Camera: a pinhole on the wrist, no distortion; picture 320 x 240 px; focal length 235.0 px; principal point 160.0 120.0 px. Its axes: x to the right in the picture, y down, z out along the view. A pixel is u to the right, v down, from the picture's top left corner.
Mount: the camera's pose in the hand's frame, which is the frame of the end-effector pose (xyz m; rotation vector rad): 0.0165 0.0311 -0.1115 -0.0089 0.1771 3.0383
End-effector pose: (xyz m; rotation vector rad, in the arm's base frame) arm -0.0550 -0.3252 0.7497 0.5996 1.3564 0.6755
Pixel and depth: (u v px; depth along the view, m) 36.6 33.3 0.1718
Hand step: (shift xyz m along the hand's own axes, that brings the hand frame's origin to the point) 0.1125 0.1049 0.0528
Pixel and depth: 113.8 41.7 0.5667
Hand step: 0.1458 0.2727 0.4308
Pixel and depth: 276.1 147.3 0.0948
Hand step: -0.0312 0.0358 -0.0166
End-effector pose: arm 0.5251 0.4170 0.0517 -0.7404 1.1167 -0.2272
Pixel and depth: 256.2 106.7 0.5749
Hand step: -0.2146 0.1530 0.4530
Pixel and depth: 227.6 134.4 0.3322
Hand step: -0.0806 0.0589 0.2197
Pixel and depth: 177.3 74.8 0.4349
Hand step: -0.0072 0.1674 0.3104
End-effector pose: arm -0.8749 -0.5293 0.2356 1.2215 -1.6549 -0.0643
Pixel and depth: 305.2 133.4 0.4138
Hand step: -0.2403 0.0808 0.2993
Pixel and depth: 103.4 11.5 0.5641
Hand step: 0.1772 0.3408 0.4202
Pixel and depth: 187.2 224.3 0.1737
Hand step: -0.0111 -0.0230 0.0697
